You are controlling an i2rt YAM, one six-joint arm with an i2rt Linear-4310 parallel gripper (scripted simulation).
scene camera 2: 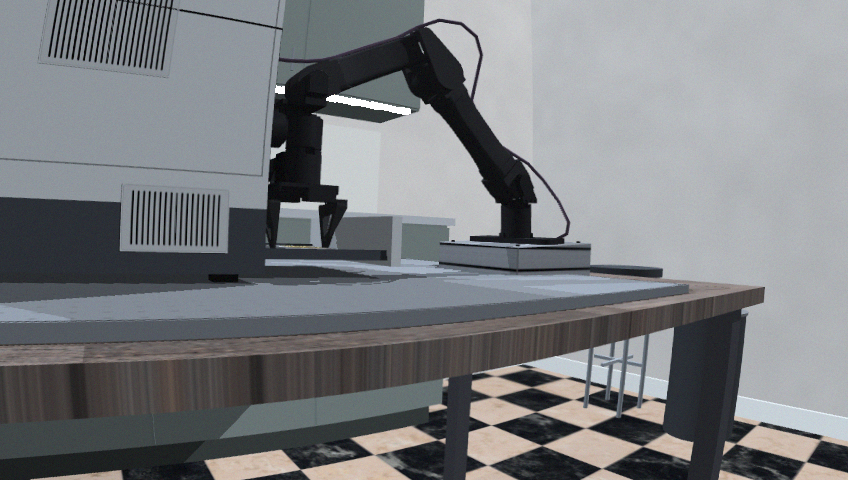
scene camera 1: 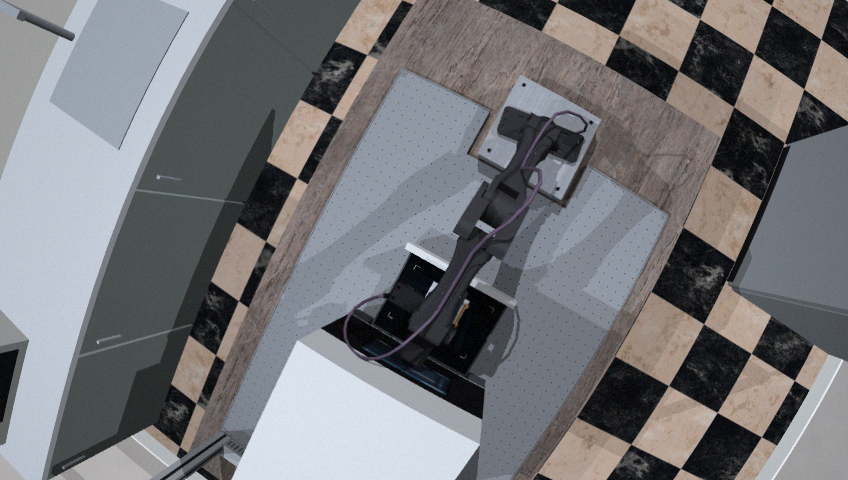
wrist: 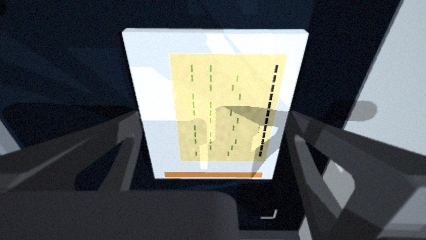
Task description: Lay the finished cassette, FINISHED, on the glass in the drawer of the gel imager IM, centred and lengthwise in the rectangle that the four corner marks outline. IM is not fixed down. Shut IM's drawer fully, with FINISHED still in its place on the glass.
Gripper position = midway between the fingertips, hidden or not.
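Observation:
My gripper is visible in scene camera 2 (scene camera 2: 299,250), and the wrist view shows my gripper (wrist: 214,119) as well. A cassette FINISHED (wrist: 214,102) is visible. A gel imager IM (scene camera 2: 142,142) is visible too; scene camera 1 also shows the gel imager IM (scene camera 1: 329,407).

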